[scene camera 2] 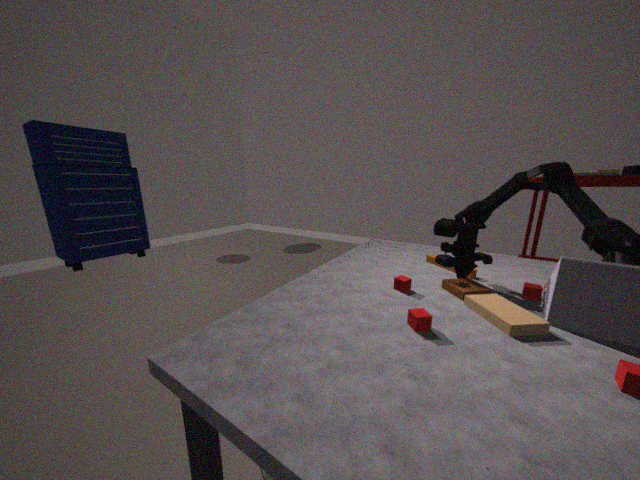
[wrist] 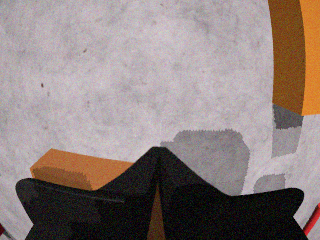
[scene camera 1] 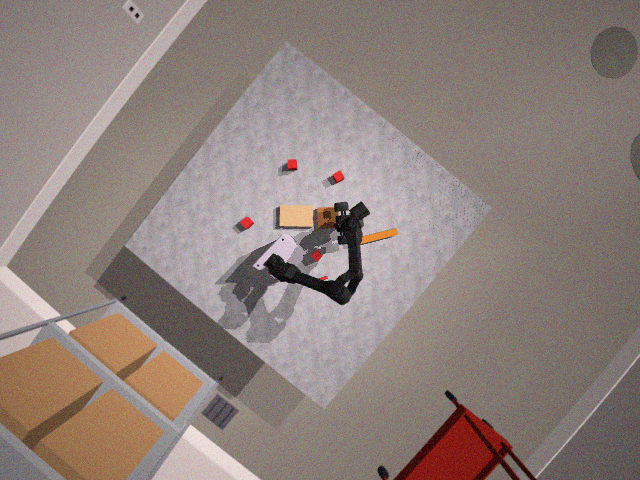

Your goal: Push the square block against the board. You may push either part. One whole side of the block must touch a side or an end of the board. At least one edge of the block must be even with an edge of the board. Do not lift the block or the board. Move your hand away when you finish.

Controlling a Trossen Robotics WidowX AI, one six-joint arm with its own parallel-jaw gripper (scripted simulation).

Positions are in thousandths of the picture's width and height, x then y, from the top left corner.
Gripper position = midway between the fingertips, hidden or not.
I see my gripper (scene camera 2: 720, 589) and a tan board (scene camera 2: 802, 668).
The tan board shows as well in scene camera 1 (scene camera 1: 454, 449). My gripper also shows in the wrist view (wrist: 495, 640). The wrist view does not show the tan board: it is out of frame.
